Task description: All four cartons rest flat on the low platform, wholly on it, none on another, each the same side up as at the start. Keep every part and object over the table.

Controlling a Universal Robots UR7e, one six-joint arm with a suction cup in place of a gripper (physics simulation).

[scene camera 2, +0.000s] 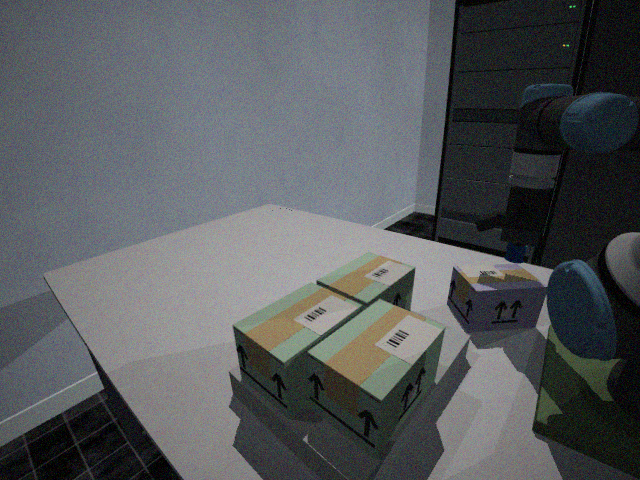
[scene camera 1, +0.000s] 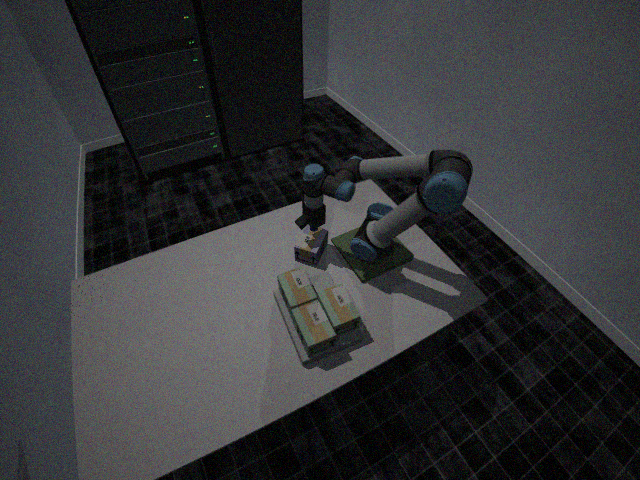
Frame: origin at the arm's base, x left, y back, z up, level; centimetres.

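Where they show: end effector, tool point: [scene camera 2: 514, 259].
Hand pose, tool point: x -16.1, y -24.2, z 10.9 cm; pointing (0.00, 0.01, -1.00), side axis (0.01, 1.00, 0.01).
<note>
Each offset is from my tool point to the top centre of the thing. Level surfaces: height alone.
Three green cartons with tan tape and white labels, the first @[dz +1.1, dx +22.1, dy -21.8 cm] [scene camera 1: 297, 287] [scene camera 2: 367, 276], the second @[dz +1.1, dx +37.8, dy -24.6 cm] [scene camera 1: 313, 322] [scene camera 2: 297, 328] and the third @[dz +1.1, dx +36.7, dy -13.3 cm] [scene camera 1: 338, 305] [scene camera 2: 377, 346], rest flat and label up on the low grey platform [scene camera 1: 356, 336] [scene camera 2: 452, 357]. A purple carton @[dz -3.7, dx +1.4, dy -2.0 cm] [scene camera 1: 310, 246] [scene camera 2: 498, 302] stands upright on the table beyond the platform, label up, apart from the green ones. My suction gripper [scene camera 1: 313, 228] [scene camera 2: 515, 254] is open, its blue cup just above the purple carton's top with a small gap. The cartons hide much of the platform.
The arm's base stands on a green plate [scene camera 1: 385, 266] [scene camera 2: 578, 439], right of the purple carton in the scene camera 1 view. A bare corner of the platform shows beside the green cartons, towards the purple one. Dark server racks stand behind the white table @[dz -13.2 cm] [scene camera 1: 180, 335] [scene camera 2: 206, 289].
</note>
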